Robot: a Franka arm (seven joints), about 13 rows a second.
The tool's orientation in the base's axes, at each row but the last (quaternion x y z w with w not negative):
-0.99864 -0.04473 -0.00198 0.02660
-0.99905 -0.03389 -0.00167 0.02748
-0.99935 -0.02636 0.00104 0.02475
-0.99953 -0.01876 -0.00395 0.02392
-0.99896 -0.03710 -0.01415 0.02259
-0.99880 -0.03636 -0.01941 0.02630
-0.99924 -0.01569 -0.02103 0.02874
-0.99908 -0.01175 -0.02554 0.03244
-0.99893 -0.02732 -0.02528 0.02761
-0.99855 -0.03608 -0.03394 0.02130
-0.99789 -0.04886 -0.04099 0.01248
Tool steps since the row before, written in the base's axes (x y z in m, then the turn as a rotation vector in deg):
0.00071 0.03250 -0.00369 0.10 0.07 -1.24
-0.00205 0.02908 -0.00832 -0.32 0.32 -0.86
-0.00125 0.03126 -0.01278 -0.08 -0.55 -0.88
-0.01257 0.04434 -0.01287 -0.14 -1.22 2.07
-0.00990 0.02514 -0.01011 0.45 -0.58 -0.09
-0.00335 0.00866 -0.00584 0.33 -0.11 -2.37
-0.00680 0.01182 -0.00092 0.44 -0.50 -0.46
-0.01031 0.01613 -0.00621 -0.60 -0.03 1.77
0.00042 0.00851 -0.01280 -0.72 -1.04 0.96
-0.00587 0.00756 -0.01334 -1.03 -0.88 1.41
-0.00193 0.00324 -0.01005 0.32 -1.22 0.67
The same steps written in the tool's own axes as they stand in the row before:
0.00358 -0.03207 0.00542 0.10 0.00 1.24
-0.00012 -0.02865 0.00990 -0.30 -0.29 0.88
0.00041 -0.03061 0.01431 -0.11 0.59 0.85
-0.01102 -0.04412 0.01489 -0.17 1.11 -2.13
-0.00832 -0.02534 0.01099 0.40 0.62 0.08
-0.00296 -0.00857 0.00617 0.22 0.26 2.37
-0.00647 -0.01196 0.00132 0.40 0.54 0.45
-0.01026 -0.01595 0.00673 -0.51 -0.10 -1.80
0.00021 -0.00777 0.01327 -0.72 0.94 -1.05
-0.00623 -0.00743 0.01325 -0.99 0.74 -1.51
-0.00244 -0.00320 0.00995 0.26 1.23 -0.68

